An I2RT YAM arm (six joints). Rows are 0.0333 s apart.
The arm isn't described. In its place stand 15 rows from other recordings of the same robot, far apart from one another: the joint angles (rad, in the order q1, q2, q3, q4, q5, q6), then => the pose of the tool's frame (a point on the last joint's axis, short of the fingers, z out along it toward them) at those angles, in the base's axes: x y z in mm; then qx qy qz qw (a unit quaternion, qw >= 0).
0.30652, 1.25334, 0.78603, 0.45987, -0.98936, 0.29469 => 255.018 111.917 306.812 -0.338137 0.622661 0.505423 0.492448
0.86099, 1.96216, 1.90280, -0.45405, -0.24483, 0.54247 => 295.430 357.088 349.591 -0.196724 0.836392 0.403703 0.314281
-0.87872, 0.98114, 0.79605, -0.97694, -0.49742, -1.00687 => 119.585 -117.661 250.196 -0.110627 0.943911 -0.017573 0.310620
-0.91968, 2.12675, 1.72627, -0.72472, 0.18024, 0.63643 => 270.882 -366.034 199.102 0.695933 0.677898 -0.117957 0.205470
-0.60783, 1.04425, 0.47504, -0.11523, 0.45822, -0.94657 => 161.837 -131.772 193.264 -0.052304 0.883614 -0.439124 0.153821
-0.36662, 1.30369, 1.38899, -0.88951, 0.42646, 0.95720 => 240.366 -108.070 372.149 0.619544 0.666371 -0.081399 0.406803
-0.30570, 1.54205, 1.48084, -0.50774, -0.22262, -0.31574 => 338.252 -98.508 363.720 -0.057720 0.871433 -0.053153 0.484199
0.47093, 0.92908, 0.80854, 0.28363, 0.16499, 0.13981 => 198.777 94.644 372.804 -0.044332 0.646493 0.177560 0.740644
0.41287, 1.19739, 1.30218, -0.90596, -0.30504, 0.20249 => 212.061 104.566 367.076 -0.152905 0.905057 0.246571 0.310958
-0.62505, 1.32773, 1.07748, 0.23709, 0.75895, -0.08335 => 235.844 -200.386 365.885 0.427601 0.567390 -0.473589 0.520519
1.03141, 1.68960, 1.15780, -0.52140, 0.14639, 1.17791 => 182.637 294.999 208.206 0.089223 0.960155 0.196230 0.177864
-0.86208, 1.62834, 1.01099, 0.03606, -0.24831, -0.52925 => 241.198 -267.904 224.583 0.086675 0.870987 -0.218303 0.431524
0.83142, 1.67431, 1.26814, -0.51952, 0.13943, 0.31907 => 247.408 263.955 247.111 -0.218371 0.920845 0.116603 0.301269
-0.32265, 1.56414, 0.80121, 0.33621, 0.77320, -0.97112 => 302.576 -127.378 210.387 -0.054621 0.803195 -0.555160 0.209028
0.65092, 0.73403, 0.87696, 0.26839, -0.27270, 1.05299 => 119.240 102.873 427.927 -0.003055 0.554498 0.672795 0.489765
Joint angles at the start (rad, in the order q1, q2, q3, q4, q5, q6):
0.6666, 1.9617, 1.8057, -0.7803, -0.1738, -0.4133
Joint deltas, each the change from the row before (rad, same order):
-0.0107, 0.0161, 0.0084, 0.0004, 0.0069, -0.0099
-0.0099, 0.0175, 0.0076, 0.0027, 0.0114, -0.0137
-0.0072, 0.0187, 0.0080, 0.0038, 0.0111, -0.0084
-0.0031, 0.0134, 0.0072, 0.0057, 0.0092, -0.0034
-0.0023, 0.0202, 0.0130, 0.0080, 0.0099, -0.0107
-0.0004, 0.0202, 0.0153, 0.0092, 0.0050, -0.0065
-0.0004, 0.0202, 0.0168, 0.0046, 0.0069, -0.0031
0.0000, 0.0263, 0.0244, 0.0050, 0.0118, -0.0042
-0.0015, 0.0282, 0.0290, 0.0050, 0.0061, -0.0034
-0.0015, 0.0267, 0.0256, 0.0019, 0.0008, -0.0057
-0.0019, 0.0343, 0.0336, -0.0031, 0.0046, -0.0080
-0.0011, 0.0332, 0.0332, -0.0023, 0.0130, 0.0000
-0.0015, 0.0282, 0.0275, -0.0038, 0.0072, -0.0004
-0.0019, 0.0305, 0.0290, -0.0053, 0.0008, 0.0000
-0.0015, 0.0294, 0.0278, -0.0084, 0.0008, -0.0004
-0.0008, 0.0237, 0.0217, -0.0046, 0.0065, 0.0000
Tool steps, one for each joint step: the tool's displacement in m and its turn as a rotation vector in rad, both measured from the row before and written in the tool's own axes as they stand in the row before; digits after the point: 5 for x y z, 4 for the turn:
0.00198, -0.00547, 0.00443, 0.0097, 0.0106, -0.0001
0.00214, -0.00535, 0.00531, 0.0132, 0.0125, -0.0046
0.00170, -0.00429, 0.00601, 0.0113, 0.0119, -0.0016
0.00025, -0.00248, 0.00417, 0.0098, 0.0049, -0.0008
-0.00051, -0.00272, 0.00604, 0.0105, 0.0040, -0.0089
-0.00151, -0.00196, 0.00572, 0.0066, -0.0015, -0.0067
-0.00126, -0.00186, 0.00547, 0.0069, 0.0021, -0.0029
-0.00207, -0.00237, 0.00669, 0.0119, 0.0026, -0.0045
-0.00246, -0.00307, 0.00661, 0.0089, -0.0020, -0.0028
-0.00149, -0.00235, 0.00673, 0.0019, 0.0000, -0.0046
-0.00123, -0.00281, 0.00860, 0.0033, 0.0059, -0.0061
-0.00121, -0.00265, 0.00830, 0.0110, 0.0084, 0.0011
-0.00048, -0.00204, 0.00724, 0.0050, 0.0077, 0.0011
-0.00014, -0.00184, 0.00804, -0.0015, 0.0068, 0.0020
0.00030, -0.00137, 0.00783, -0.0032, 0.0095, 0.0015
0.00028, -0.00109, 0.00650, 0.0030, 0.0090, 0.0011

